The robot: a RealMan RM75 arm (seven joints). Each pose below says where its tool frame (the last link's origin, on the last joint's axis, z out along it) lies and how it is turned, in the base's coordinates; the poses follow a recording.
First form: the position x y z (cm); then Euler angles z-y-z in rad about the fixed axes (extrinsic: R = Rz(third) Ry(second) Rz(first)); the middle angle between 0 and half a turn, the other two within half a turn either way.
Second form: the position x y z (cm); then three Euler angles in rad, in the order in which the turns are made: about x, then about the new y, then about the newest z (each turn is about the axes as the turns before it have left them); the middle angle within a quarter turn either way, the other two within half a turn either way. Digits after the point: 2 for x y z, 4 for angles.
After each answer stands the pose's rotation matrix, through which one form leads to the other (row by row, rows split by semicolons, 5 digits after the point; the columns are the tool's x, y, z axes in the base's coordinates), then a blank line. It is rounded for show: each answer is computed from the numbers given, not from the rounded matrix.
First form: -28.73 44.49 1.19 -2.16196 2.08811 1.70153
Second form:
-28.73 44.49 1.19 -2.0918 -0.1135 -0.6561
0.78728 0.60610 -0.11330; 0.38151 -0.33446 0.86173; 0.48440 -0.72165 -0.49455

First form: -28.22 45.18 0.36 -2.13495 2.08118 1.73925
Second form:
-28.22 45.18 0.36 -2.0873 -0.1468 -0.6470
0.78929 0.59634 -0.14629; 0.39919 -0.31732 0.86021; 0.46656 -0.73735 -0.48851

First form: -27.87 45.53 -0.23 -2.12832 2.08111 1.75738
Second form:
-27.87 45.53 -0.23 -2.0886 -0.1626 -0.6495
0.78590 0.59679 -0.16187; 0.41136 -0.30914 0.85745; 0.46168 -0.74045 -0.48845

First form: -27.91 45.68 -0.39 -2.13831 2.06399 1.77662
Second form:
-27.91 45.68 -0.39 -2.0729 -0.1810 -0.6660
0.77343 0.60778 -0.18002; 0.42146 -0.28094 0.86223; 0.47348 -0.74275 -0.47344

